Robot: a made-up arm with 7 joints.
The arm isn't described. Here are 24 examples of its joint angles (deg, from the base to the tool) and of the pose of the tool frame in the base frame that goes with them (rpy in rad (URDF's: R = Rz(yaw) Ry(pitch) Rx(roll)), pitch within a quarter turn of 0, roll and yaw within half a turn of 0; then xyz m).
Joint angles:
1: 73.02 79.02 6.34 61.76 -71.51 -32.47 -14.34
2: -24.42 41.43 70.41 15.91 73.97 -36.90 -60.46
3: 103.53 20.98 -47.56 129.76 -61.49 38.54 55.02
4: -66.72 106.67 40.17 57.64 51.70 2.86 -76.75
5: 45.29 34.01 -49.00 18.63 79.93 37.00 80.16
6: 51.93 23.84 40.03 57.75 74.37 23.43 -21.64
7: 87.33 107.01 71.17 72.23 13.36 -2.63 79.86
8: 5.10 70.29 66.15 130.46 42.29 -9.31 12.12
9: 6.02 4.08 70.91 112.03 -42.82 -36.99 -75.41
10: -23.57 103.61 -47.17 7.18 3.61 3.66 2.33
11: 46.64 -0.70 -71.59 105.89 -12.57 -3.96 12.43
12: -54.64 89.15 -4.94 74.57 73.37 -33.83 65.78
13: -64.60 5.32 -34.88 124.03 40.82 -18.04 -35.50
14: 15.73 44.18 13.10 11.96 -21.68 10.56 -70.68
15: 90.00 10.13 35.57 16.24 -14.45 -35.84 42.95
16: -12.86 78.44 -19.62 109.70 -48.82 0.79 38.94
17: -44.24 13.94 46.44 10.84 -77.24 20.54 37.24
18: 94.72 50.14 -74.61 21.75 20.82 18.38 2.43
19: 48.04 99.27 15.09 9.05 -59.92 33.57 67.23
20: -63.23 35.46 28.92 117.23 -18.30 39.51 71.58
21: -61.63 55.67 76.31 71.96 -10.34 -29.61 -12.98
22: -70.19 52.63 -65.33 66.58 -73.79 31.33 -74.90
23: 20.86 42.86 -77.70 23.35 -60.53 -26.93 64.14
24: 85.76 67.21 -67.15 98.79 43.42 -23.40 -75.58
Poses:
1: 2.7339 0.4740 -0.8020 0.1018 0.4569 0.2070
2: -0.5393 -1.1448 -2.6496 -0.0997 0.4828 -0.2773
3: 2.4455 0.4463 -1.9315 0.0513 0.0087 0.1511
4: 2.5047 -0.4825 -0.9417 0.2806 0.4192 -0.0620
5: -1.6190 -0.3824 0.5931 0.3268 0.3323 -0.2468
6: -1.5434 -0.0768 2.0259 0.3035 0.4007 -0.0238
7: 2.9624 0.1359 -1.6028 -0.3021 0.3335 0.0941
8: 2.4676 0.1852 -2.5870 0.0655 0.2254 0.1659
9: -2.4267 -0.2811 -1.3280 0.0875 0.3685 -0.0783
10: 1.9305 1.1559 0.2569 0.0542 0.5857 0.0689
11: 1.8616 -0.4133 2.8553 0.1465 -0.1048 -0.0297
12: -0.4858 -0.9518 -0.6801 0.1236 0.4038 -0.2184
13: -0.6324 -0.3935 1.1524 0.0156 0.0165 -0.1883
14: 2.1058 -0.1806 -0.1112 0.1367 0.4601 -0.2919
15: 2.8694 -0.6404 3.0937 0.4362 0.2549 0.0591
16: 0.4080 0.3985 -2.2098 0.2018 0.2286 -0.1520
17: -0.8082 1.0730 -0.8164 -0.2789 0.2783 -0.3347
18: 1.4923 -0.6721 -0.7820 0.3516 0.4141 0.0547
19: 0.5799 -0.1772 0.6117 -0.0362 0.5841 0.0857
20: -0.2807 -0.0347 -0.6803 0.0894 0.2727 -0.1816
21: 1.9349 -0.0756 -1.2047 0.0626 0.5019 -0.0327
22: 1.0256 -0.2496 -2.5593 -0.3021 0.2443 -0.2147
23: -1.0809 0.0931 -2.3868 0.1597 0.3593 -0.3574
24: -2.7280 -0.4703 -2.8220 0.2874 0.1910 0.0787
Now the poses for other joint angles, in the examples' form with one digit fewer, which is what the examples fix.
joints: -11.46 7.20 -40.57 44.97 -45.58 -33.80 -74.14
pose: 1.914 -0.926 -1.941 0.058 0.064 -0.417
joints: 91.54 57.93 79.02 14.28 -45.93 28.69 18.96
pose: -1.359 -0.841 2.109 0.187 0.551 0.017
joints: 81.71 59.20 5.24 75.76 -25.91 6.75 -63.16
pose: -2.222 -0.390 -1.602 0.151 0.373 0.232
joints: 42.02 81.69 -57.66 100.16 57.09 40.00 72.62
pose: -0.787 -0.554 -0.682 0.260 0.256 -0.084
